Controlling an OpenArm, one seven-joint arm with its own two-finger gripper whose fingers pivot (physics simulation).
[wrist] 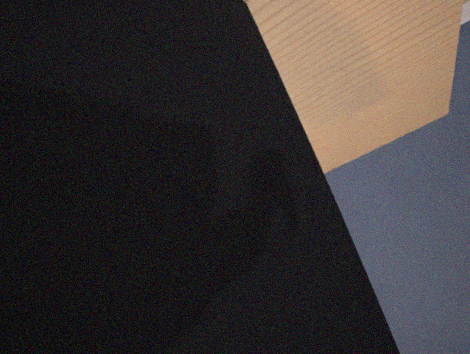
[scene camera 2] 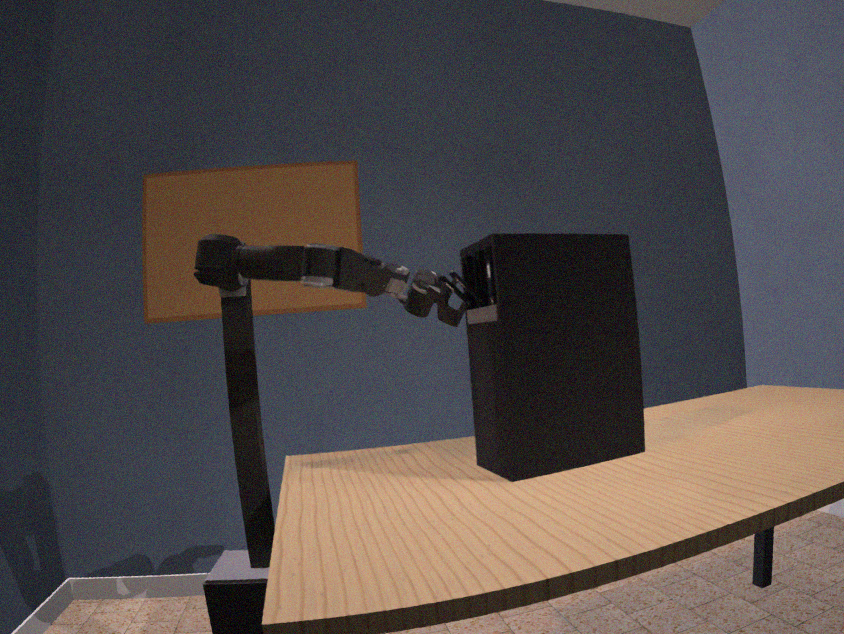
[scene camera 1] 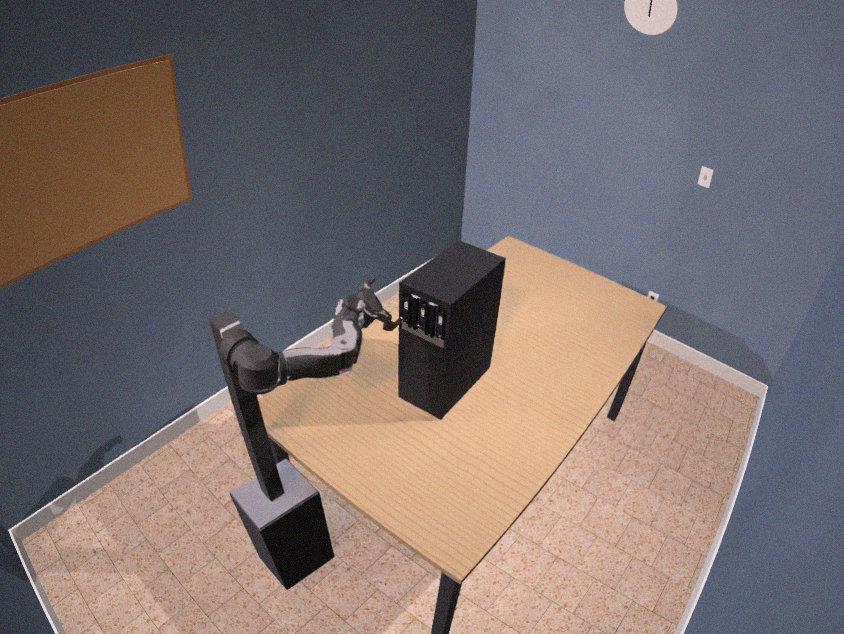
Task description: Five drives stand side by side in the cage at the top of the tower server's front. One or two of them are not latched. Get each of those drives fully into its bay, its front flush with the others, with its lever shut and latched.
Scene:
my gripper: scene camera 2; scene camera 1; not seen in the wrist view (out of frame)
same spot on my gripper: (scene camera 2: 441, 294) = (scene camera 1: 389, 317)

